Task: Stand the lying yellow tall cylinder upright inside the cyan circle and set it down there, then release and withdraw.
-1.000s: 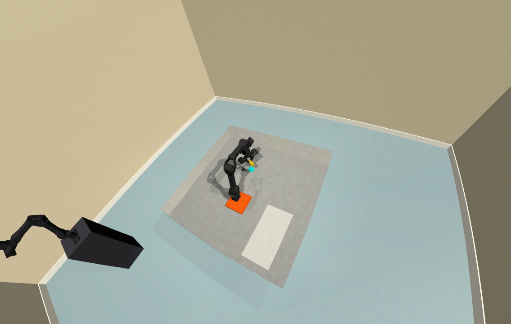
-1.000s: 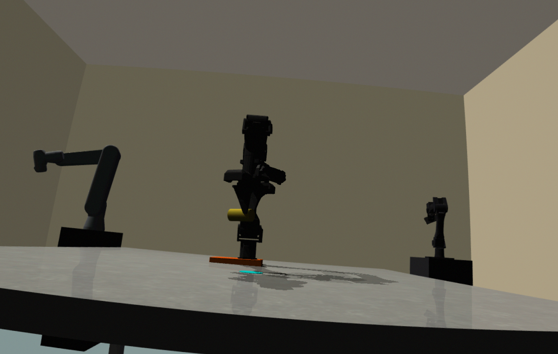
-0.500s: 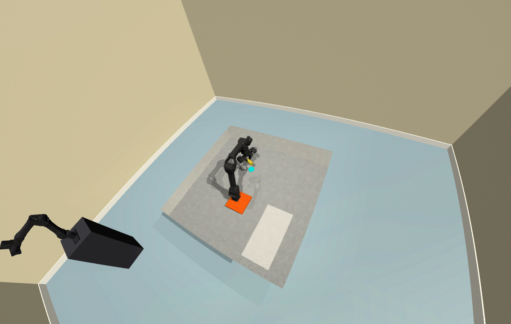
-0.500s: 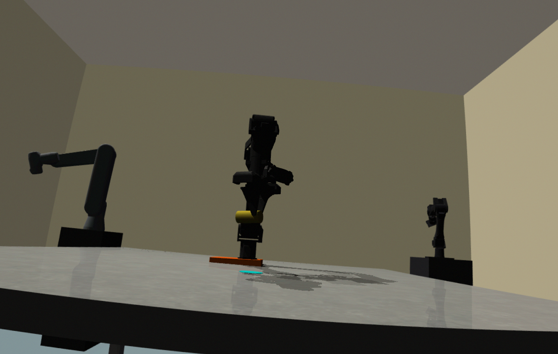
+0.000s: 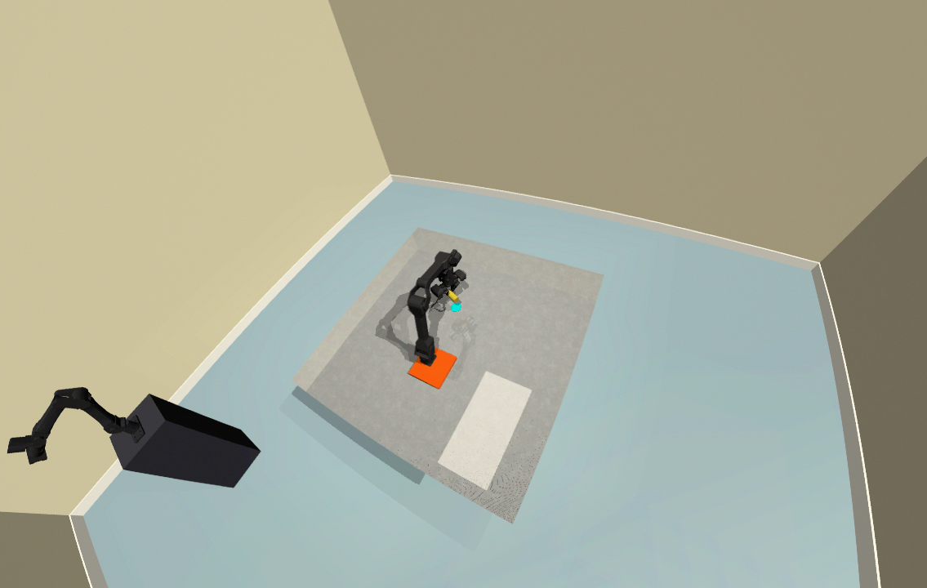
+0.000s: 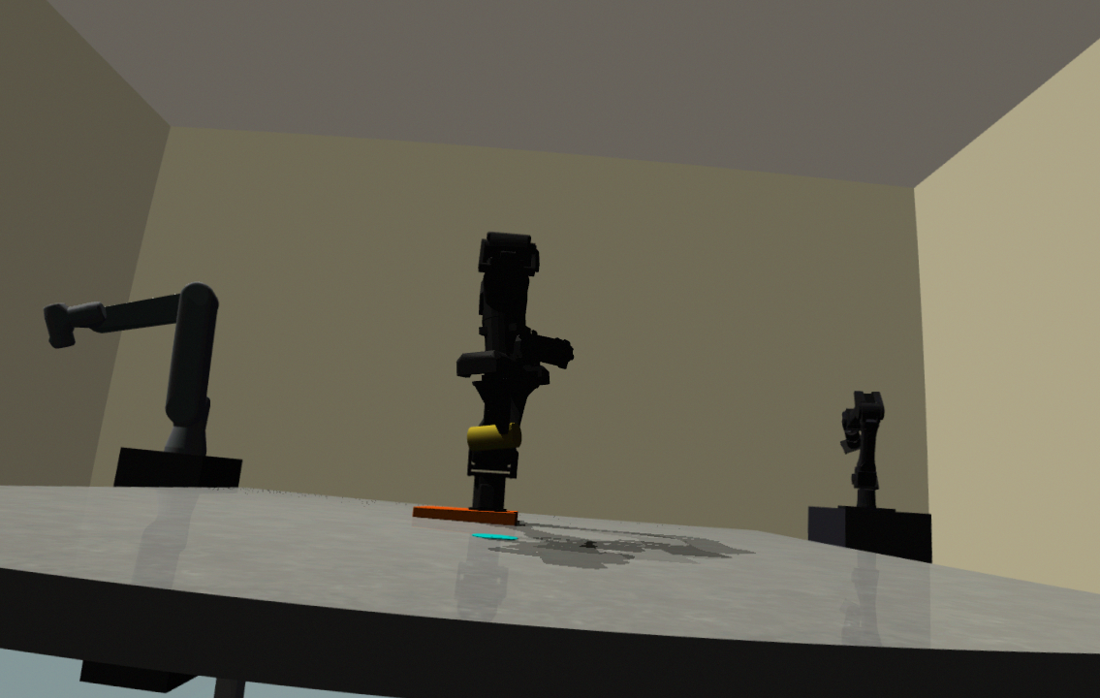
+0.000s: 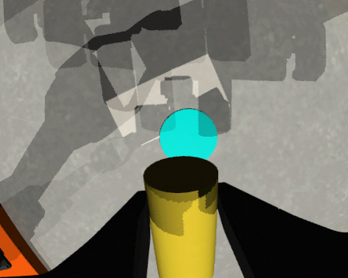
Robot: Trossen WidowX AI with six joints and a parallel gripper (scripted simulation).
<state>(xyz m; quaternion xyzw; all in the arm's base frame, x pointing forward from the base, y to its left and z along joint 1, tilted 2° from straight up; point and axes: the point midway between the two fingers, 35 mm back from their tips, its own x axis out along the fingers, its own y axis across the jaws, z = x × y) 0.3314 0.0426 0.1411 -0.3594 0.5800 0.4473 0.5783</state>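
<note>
Now: the cyan circle 130 mm below my gripper tip, 10 mm to the right of it and 10 mm ahead of it. Round my gripper tip: yellow tall cylinder: 20 mm to the right, 10 mm behind.
</note>
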